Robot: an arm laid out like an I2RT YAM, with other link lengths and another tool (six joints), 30 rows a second.
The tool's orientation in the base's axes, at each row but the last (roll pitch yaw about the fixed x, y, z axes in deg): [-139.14 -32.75 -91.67]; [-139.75 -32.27 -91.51]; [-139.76 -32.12 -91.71]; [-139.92 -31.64 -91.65]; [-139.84 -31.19 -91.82]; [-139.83 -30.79 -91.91]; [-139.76 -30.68 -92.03]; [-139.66 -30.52 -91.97]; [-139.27 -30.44 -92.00]
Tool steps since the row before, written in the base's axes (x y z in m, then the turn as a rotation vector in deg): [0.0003 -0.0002 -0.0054 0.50 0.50 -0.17]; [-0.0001 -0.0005 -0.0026 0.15 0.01 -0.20]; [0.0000 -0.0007 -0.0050 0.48 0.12 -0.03]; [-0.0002 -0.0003 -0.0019 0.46 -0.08 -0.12]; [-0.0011 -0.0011 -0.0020 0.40 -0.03 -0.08]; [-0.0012 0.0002 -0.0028 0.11 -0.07 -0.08]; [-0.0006 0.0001 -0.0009 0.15 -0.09 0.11]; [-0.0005 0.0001 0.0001 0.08 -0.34 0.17]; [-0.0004 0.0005 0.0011 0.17 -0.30 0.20]
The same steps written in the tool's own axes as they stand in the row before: [-0.0028 0.0028 0.0037 -0.52 -0.46 0.22]; [-0.0010 0.0017 0.0018 -0.12 -0.01 0.22]; [-0.0021 0.0030 0.0035 -0.13 -0.39 0.27]; [-0.0007 0.0013 0.0012 -0.01 -0.27 0.40]; [-0.0001 0.0023 0.0011 -0.03 -0.26 0.32]; [-0.0016 0.0024 0.0010 0.02 -0.02 0.15]; [-0.0005 0.0009 0.0002 0.13 -0.15 0.06]; [0.0000 0.0003 -0.0004 0.38 -0.05 0.08]; [0.0001 -0.0005 -0.0012 0.35 -0.15 0.10]
